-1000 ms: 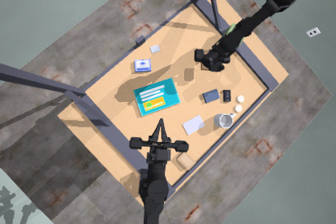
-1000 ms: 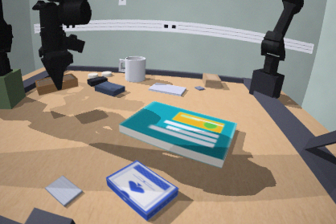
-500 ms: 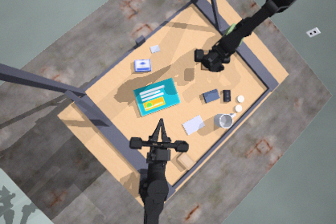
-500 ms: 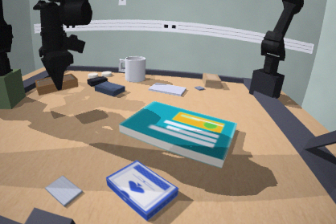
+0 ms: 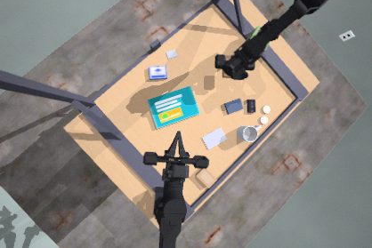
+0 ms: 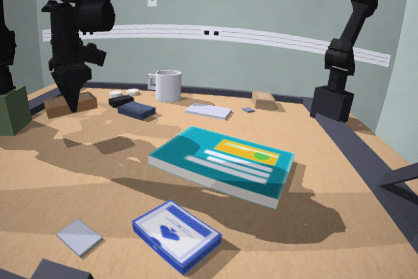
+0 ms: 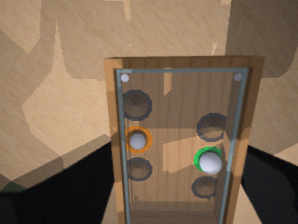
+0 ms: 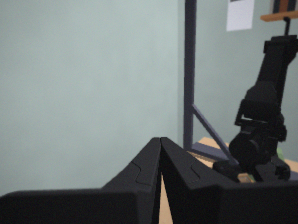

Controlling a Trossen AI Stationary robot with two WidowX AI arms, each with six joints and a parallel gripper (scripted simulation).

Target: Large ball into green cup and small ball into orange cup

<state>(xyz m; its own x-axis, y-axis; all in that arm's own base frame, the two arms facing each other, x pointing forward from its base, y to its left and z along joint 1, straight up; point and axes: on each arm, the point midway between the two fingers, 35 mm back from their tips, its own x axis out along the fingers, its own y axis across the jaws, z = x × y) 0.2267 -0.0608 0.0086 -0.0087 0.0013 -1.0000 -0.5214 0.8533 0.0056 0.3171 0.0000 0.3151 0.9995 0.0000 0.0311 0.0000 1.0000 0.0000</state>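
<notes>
My left hand is 3 cm above the covered wooden puzzle. Round my left hand: dark blue box (14 cm to the right, 14 cm ahead, 10 cm below).
</notes>
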